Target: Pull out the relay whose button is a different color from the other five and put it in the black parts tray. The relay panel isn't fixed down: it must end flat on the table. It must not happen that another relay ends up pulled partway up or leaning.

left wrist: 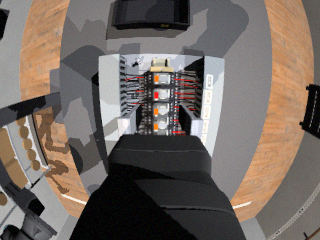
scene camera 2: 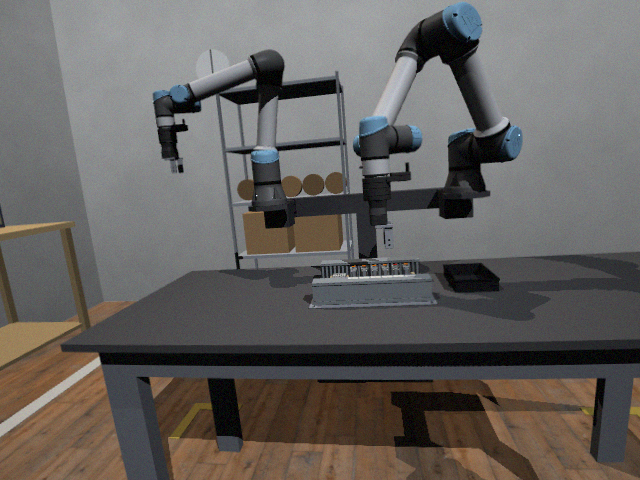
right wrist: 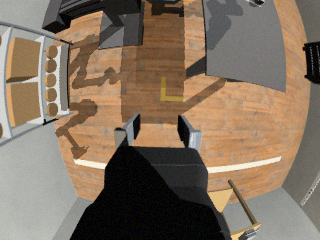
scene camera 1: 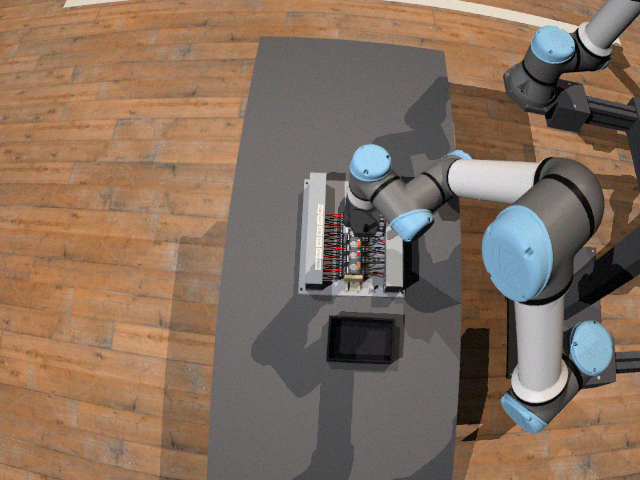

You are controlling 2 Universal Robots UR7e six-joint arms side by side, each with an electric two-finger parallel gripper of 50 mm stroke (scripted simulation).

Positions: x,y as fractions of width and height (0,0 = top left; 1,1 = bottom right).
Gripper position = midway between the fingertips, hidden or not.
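Note:
My left gripper (scene camera 2: 0.61,0.51), (left wrist: 0.50,0.47) is visible to me, and so is my right gripper (right wrist: 0.50,0.51). I also see a black parts tray (scene camera 1: 0.57,0.71), (scene camera 2: 0.74,0.58), though in the right wrist view the tray is out of frame. Then there is a relay panel (scene camera 1: 0.49,0.50), (left wrist: 0.65,0.31), (scene camera 2: 0.52,0.60).

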